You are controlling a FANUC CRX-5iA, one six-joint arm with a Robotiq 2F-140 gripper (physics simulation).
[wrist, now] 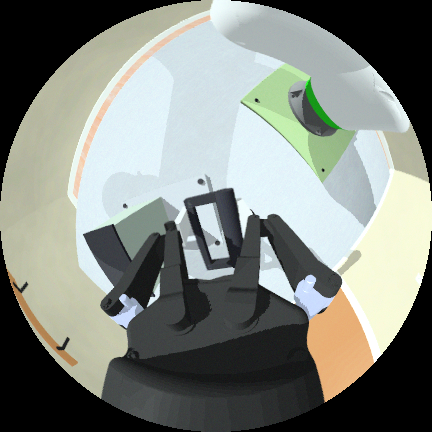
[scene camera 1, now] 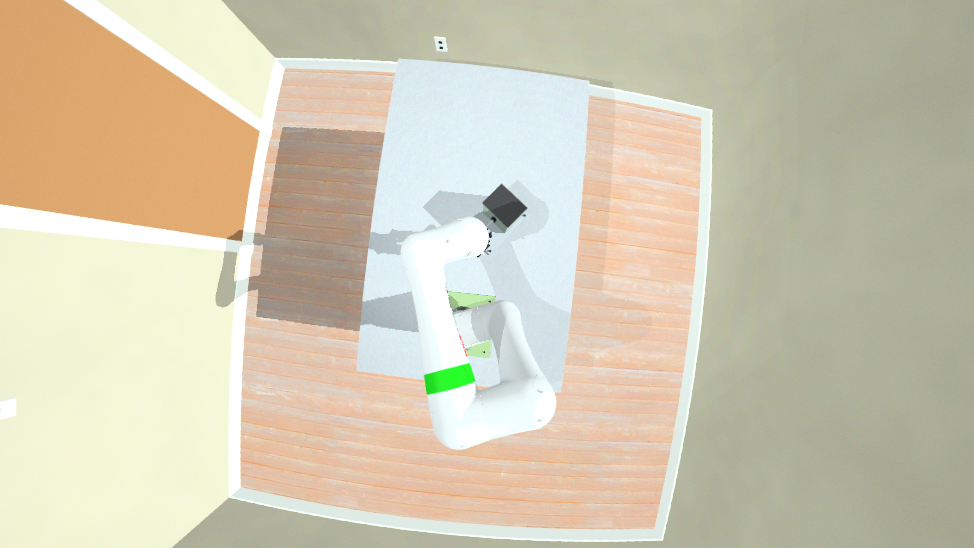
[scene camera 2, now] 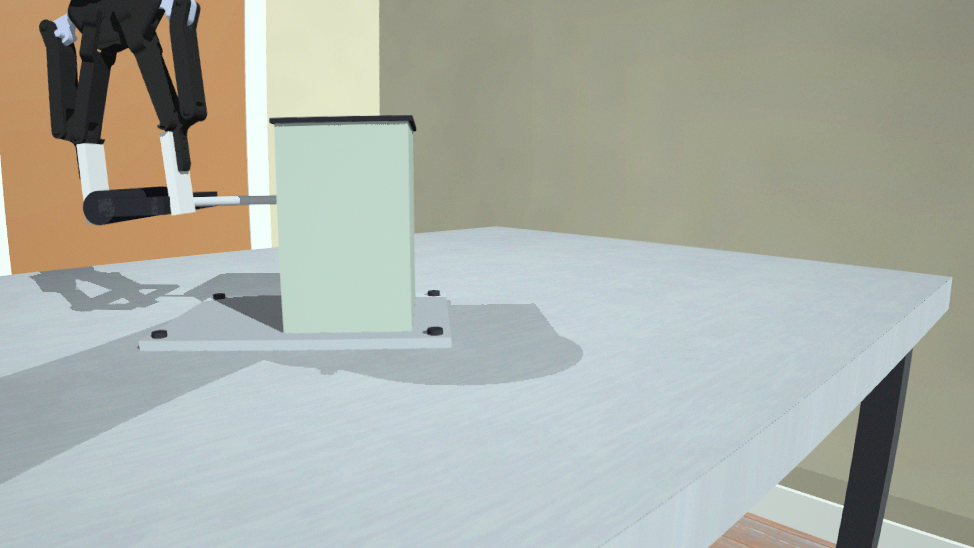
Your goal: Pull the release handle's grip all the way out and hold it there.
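Observation:
The release handle's housing [scene camera 1: 504, 204] [scene camera 2: 343, 224] [wrist: 145, 225] is a pale green upright box with a dark top, standing on a bolted grey plate [scene camera 2: 217, 344]. A thin light rod [scene camera 2: 221, 201] with a grey section by the box runs level from its side to the grip. The grip [scene camera 2: 132, 203] [wrist: 230, 225] is a dark rectangular loop, clear of the box with rod showing between them. My gripper [scene camera 2: 137, 202] [wrist: 212, 210] points down and is shut on the grip, one white fingertip on its outer side and one on its rod side. In scene camera 1 the arm mostly hides the gripper.
The housing stands beside the gripper, its top above fingertip height. The pale table [scene camera 1: 490, 122] [scene camera 2: 544, 422] carries the housing's plate and the arm's green base plate [scene camera 1: 469, 298] [wrist: 280, 82]. The white arm [scene camera 1: 432, 306] [wrist: 350, 85] reaches over the table. Walls stand around the room.

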